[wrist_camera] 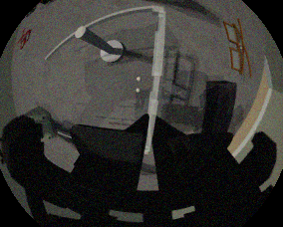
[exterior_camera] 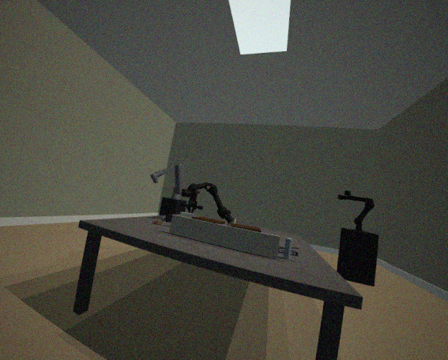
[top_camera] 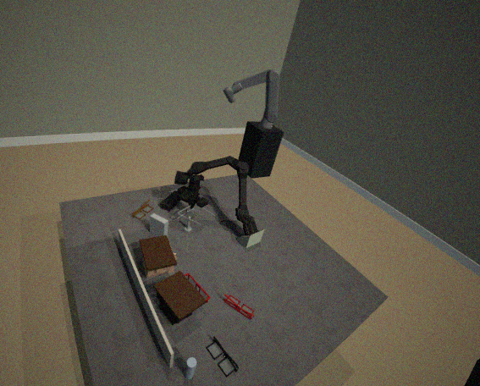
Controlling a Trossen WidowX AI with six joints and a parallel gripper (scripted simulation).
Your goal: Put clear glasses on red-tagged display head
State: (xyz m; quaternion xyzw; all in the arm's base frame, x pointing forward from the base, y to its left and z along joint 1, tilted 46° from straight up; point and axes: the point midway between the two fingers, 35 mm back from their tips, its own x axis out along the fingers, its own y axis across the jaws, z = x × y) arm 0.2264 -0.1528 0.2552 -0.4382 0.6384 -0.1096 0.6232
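Right now the stand is 10 cm to the left of my gripper tip, 5 cm ahead of it and 3 cm below it. Also, from my gripper tip: white block (21 cm ahead, 9 cm to the left); black case (15 cm to the right, 6 cm ahead, 4 cm below); brown-topped head (30 cm to the left, 25 cm ahead).
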